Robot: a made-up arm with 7 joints.
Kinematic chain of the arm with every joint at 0, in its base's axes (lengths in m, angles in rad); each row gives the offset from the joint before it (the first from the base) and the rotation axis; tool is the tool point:
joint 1: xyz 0 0 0 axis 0 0.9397 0.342
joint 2: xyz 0 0 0 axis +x
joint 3: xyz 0 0 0 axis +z
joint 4: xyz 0.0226 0 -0.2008 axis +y
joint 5: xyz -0.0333 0 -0.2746 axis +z
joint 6: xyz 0 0 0 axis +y
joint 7: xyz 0 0 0 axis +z
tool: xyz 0 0 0
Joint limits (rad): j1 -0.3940..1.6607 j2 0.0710..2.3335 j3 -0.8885..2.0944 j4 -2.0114..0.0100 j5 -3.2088..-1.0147 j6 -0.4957..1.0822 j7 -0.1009..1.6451
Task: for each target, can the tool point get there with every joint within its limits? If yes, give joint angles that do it. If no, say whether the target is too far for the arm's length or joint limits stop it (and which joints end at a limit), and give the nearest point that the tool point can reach.
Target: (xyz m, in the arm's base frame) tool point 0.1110 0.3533 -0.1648
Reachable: yes | joints 0.9014 1.6060 0.0181 -1.3704 -1.5321 0.9563 0.3740
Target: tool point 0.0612 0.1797 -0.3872
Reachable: yes | joints 0.4723 0.2427 0.2881 -1.1430 -1.3063 -0.1613 0.9798
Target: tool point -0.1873 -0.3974 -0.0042
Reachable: no: joint limits stop it (at a limit: joint 1, joint 2, joint 3) | nearest point -0.2973 -0.2232 -0.2241 | short by 0.301 m
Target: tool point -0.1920 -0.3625 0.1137
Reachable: no: joint limits stop it (at a limit: joint 1, joint 2, joint 4) | nearest point -0.1745 -0.0934 0.2347 | short by 0.296 m
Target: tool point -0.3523 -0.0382 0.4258
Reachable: no: too far | nearest point -0.2340 0.0284 0.3169 | short by 0.174 m
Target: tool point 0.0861 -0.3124 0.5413
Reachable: no: too far | nearest point 0.0477 -0.0767 0.3350 | short by 0.316 m
